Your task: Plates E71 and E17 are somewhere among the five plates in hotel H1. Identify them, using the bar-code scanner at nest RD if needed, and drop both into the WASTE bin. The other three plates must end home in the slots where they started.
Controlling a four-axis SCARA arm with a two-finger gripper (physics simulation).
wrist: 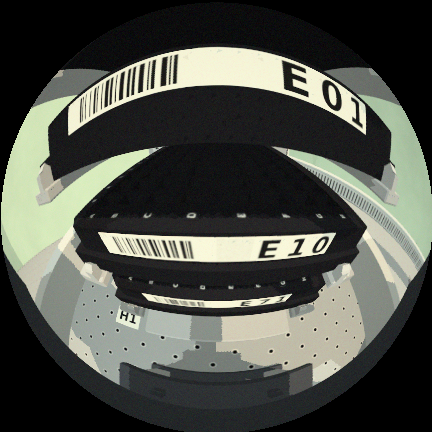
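Places are measured from the arm's base along level axes (x ahead, y left, z up), in centimetres.
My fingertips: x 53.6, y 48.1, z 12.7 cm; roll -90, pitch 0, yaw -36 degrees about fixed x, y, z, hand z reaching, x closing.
Observation:
Behind a point stands the place of what it marks.
Plate E71 (217,300) @(y 41.1, x 48.5, z 12.2 cm), black with a barcode label, sits in the lowest seen slot of hotel H1 (95,275). Plate E10 (216,246) sits above it and plate E01 (218,116) higher, close to the camera. My gripper (217,204) @(y 48.1, x 53.6, z 12.7 cm) is open; parts of its pale grey fingers show low at both sides, while the fingertips are hidden behind plate E10. It is below plate E10, near the level of plate E71. No plate is seen held. Plate E17, nest RD and the WASTE bin do not show.
The H1 label (128,317) @(y 47.3, x 41.0, z 1.3 cm) is on the perforated deck (300,342) @(y 34.2, x 54.0, z 1.3 cm). A dark nest block (215,392) lies at the bottom of the view. A black surface (215,22) hangs above plate E01. Hotel ledges stick out at both sides. A slotted rail (372,202) @(y 29.3, x 100.4, z 5.5 cm) runs at the right.

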